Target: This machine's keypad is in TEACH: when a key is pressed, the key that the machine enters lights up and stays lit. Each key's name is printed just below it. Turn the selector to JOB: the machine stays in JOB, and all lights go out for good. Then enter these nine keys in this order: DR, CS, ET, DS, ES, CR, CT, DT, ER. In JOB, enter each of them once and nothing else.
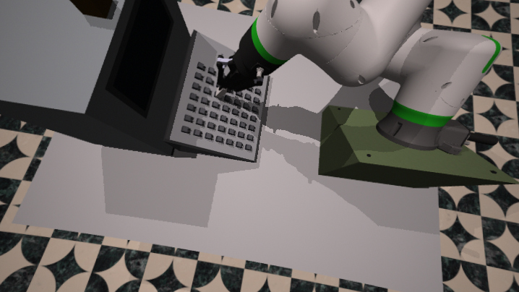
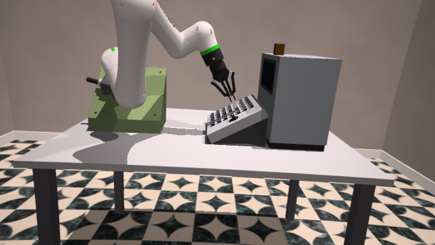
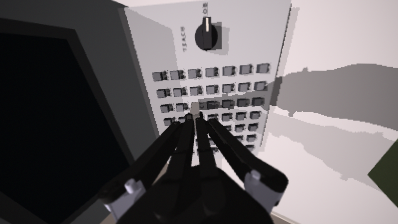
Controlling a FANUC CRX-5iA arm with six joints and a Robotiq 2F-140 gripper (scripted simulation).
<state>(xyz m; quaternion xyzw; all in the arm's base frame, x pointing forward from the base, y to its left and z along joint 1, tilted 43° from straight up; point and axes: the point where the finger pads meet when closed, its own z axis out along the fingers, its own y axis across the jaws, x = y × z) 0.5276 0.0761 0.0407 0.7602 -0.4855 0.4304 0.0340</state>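
Right now my hand is 7 cm above the key, 4 cm past it and 3 cm to the right of it. Also, from my hand: black selector knob: 13 cm to the right, 5 cm below, 1 cm ahead; grey keypad: 9 cm below, 2 cm ahead, 1 cm to the right.
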